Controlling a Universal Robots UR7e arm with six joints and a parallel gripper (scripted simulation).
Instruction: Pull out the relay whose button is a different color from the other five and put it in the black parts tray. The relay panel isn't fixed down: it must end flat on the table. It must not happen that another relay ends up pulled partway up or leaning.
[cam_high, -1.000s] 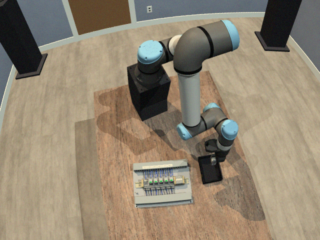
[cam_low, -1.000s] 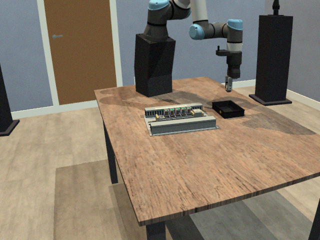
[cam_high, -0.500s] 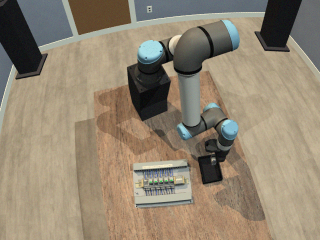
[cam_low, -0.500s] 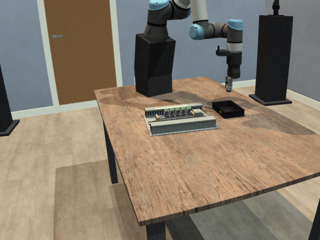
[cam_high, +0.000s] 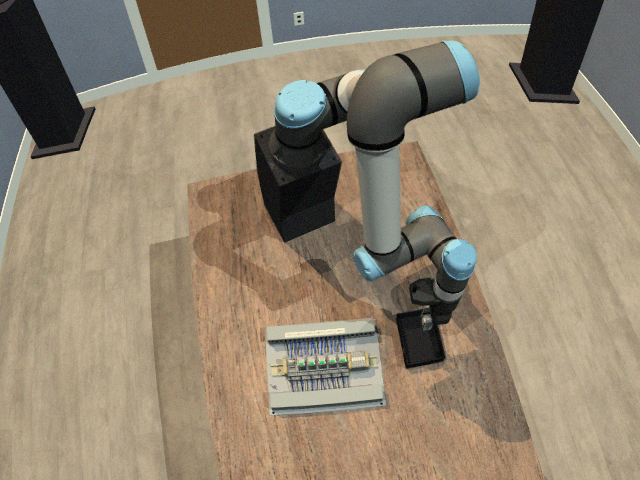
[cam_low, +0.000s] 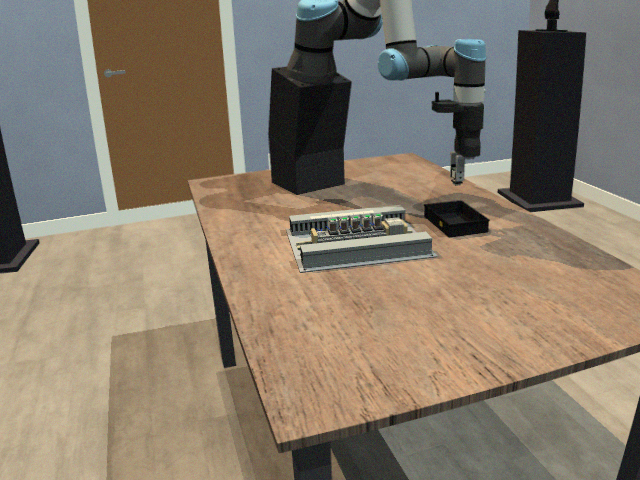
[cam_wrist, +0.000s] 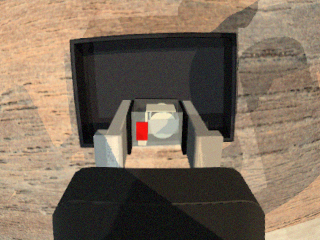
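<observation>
My gripper is now 130 mm above the black parts tray. Round my hand: grey relay panel: 60 mm ahead, 280 mm to the right, 120 mm below.
</observation>
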